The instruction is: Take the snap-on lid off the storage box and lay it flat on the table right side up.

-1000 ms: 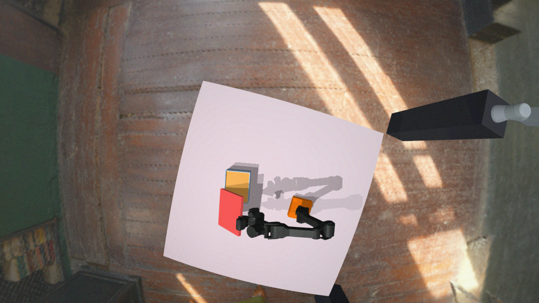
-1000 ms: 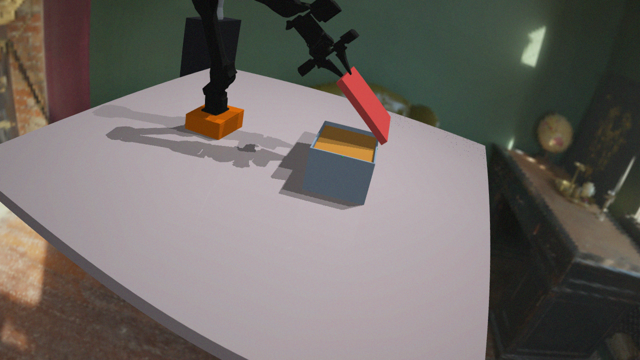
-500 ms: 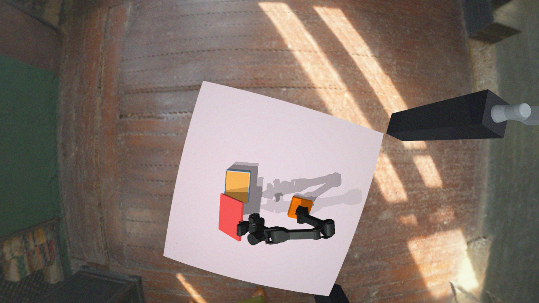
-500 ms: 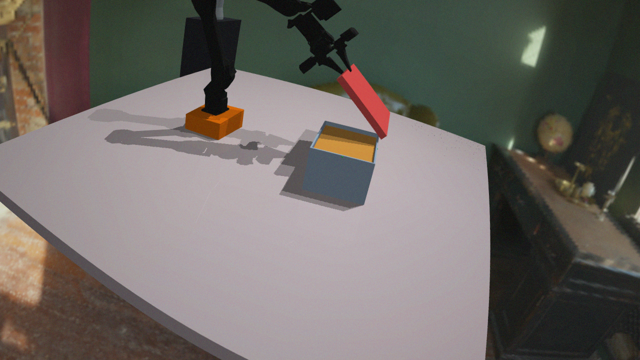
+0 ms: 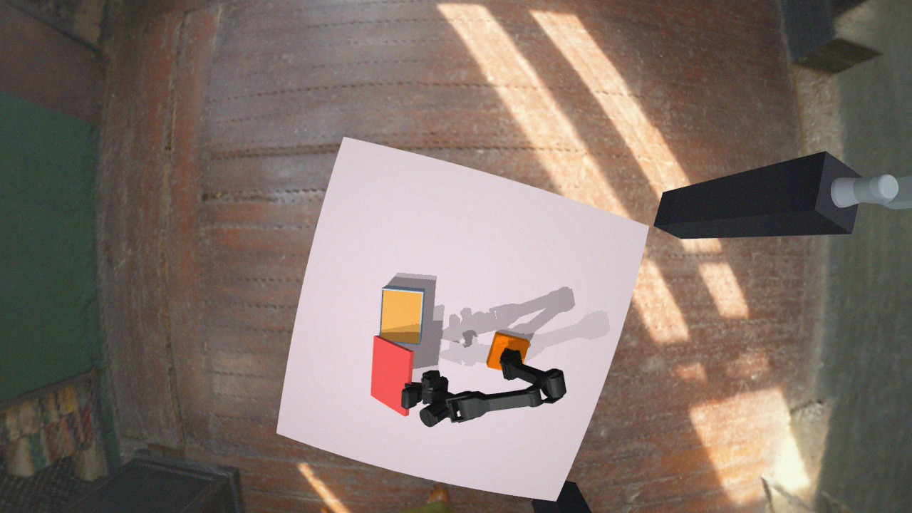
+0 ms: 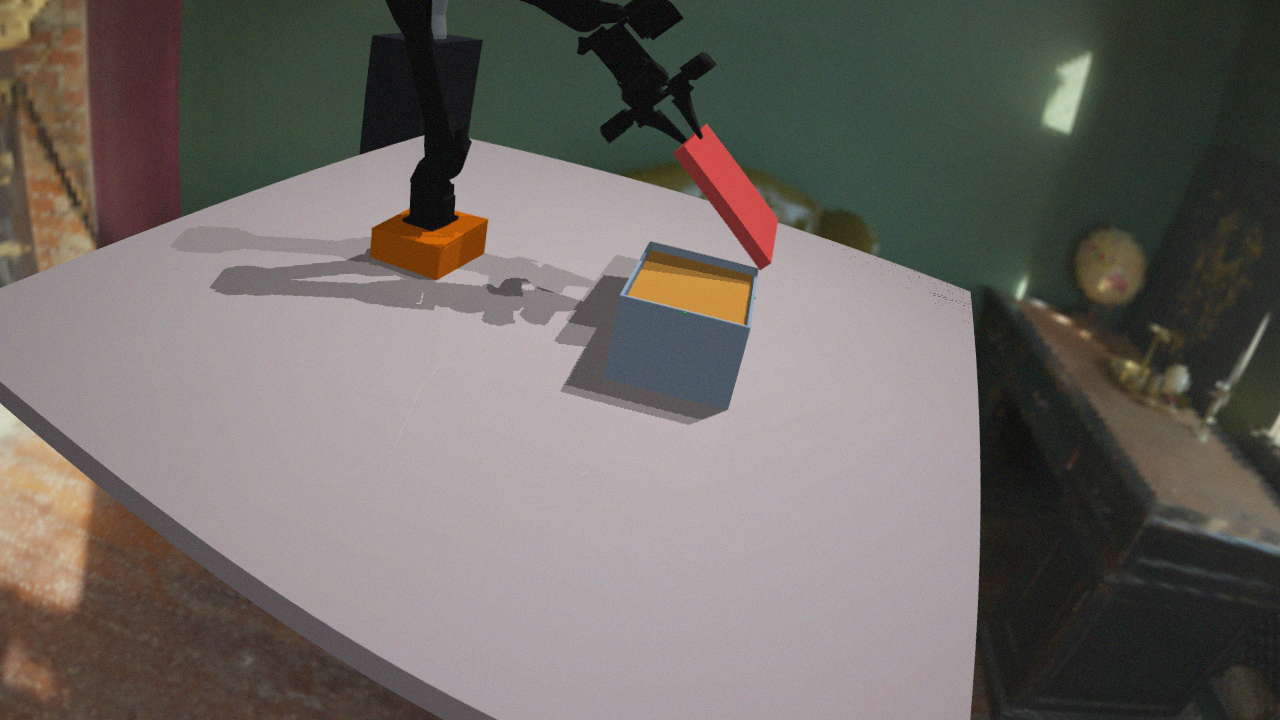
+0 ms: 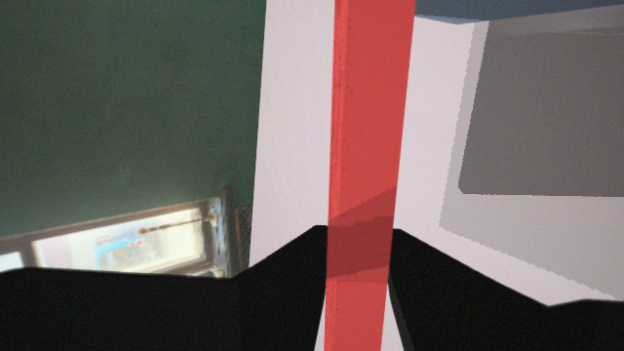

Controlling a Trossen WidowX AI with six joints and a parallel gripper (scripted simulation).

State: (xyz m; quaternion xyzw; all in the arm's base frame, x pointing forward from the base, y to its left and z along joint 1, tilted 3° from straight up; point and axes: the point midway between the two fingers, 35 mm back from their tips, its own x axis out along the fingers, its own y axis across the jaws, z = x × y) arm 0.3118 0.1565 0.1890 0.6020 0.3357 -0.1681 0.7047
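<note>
My gripper tip is now 60 mm short of the red lid, 10 mm to the right of it and 50 mm above it. From my gripper tip the other things lie so: blue-grey storage box: 100 mm ahead, 180 mm to the right, 180 mm below.
</note>
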